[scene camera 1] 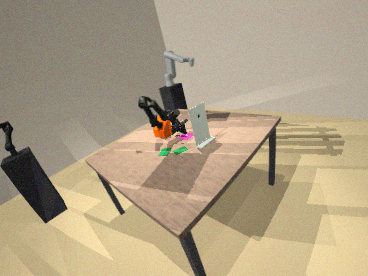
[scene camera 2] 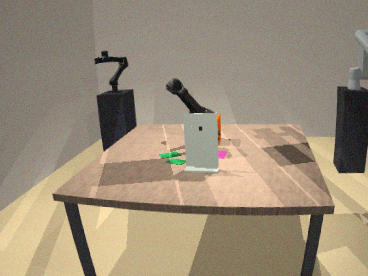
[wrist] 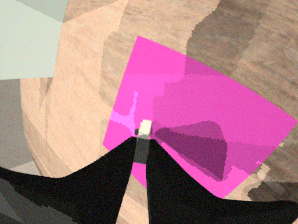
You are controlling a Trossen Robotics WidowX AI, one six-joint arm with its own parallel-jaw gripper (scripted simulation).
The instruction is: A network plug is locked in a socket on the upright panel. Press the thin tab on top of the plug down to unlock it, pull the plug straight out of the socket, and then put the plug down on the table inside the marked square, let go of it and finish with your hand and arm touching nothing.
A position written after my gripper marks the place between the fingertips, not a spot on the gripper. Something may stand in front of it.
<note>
I see my gripper [wrist: 142, 143], a grey panel [scene camera 2: 200, 129] and a magenta square [wrist: 219, 131].
The grey panel is seen too in scene camera 1 [scene camera 1: 198, 117].
</note>
